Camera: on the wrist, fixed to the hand. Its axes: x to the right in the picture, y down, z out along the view.
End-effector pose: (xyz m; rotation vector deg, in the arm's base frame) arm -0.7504 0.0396 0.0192 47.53 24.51 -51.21
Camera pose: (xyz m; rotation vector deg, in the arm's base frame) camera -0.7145 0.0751 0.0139 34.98 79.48 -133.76
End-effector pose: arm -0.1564 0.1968 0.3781 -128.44 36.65 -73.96
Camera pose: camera -0.1875 0.1572 0.3719 104.70 72.23 98.86
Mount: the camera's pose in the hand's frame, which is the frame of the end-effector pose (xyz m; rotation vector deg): 0.0059 0.0396 -0.0312 8.24 16.41 -94.55
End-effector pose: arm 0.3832 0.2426 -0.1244 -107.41 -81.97 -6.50
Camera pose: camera 0.4306 0.2250 -0.1196 -7.48 -129.10 -54.51
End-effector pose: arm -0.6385 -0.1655 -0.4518 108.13 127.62 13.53
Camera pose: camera -0.6099 -0.1526 -0.4119 23.12 -177.65 -1.61
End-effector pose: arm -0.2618 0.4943 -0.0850 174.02 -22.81 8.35
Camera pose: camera -0.2691 0.4573 -0.0510 134.14 115.15 24.67
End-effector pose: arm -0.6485 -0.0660 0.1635 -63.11 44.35 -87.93
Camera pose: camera -0.6629 -0.0835 0.1181 71.28 15.84 147.82
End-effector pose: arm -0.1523 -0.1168 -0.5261 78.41 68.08 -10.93
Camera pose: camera -0.1380 -0.0773 -0.4976 10.73 132.97 -72.08
